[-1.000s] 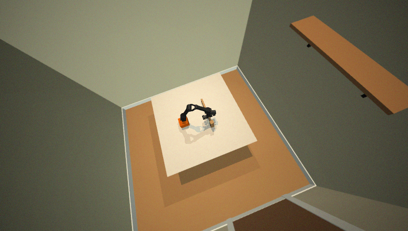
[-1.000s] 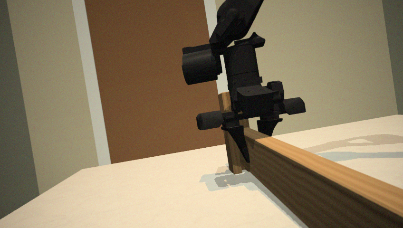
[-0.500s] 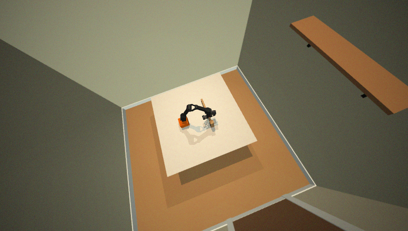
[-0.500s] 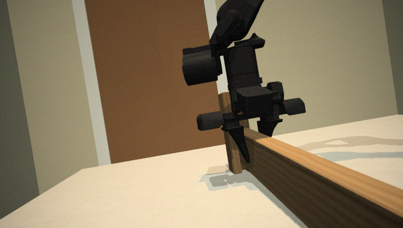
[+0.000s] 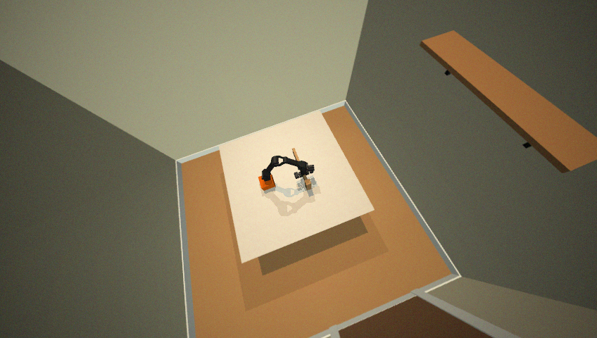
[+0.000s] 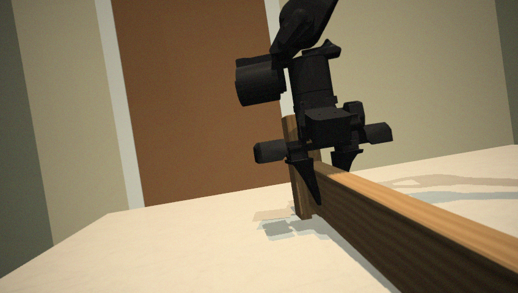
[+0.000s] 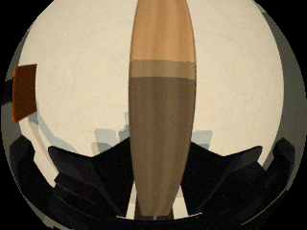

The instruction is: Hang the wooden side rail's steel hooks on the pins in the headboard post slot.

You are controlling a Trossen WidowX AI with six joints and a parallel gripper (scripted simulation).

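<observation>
My gripper tip is 2 cm short of the wooden headboard post, 12 cm to the left of it and 4 cm below it.
</observation>
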